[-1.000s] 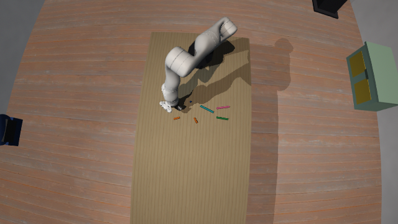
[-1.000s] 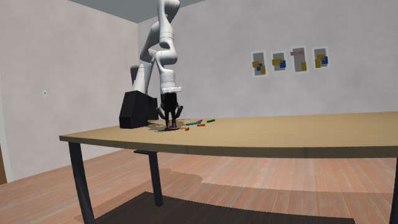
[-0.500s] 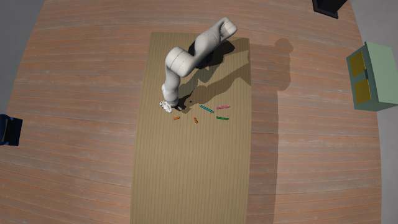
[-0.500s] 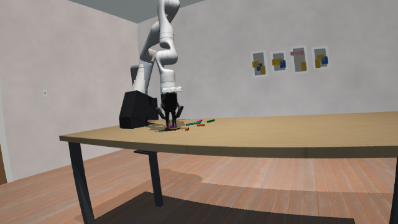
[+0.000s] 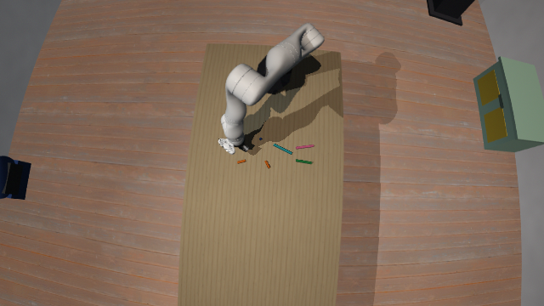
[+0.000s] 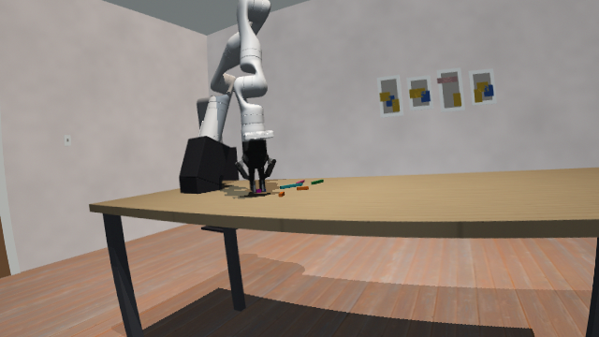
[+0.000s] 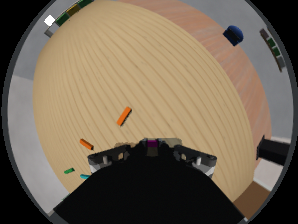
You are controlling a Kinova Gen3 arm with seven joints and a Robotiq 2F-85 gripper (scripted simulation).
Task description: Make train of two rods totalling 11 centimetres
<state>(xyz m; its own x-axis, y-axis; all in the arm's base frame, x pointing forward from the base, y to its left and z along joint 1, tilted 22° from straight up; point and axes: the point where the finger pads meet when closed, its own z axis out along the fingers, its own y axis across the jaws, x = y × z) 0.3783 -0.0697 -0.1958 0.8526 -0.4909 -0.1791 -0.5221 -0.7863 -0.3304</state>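
The magenta rod lies 1 cm below my hand. The rest, counted from my hand: pink rod 5 cm behind, 32 cm to the left, 3 cm below; then turquoise rod 2 cm behind, 21 cm to the left, 3 cm below; then blue rod 6 cm behind, 10 cm to the left, 3 cm below.
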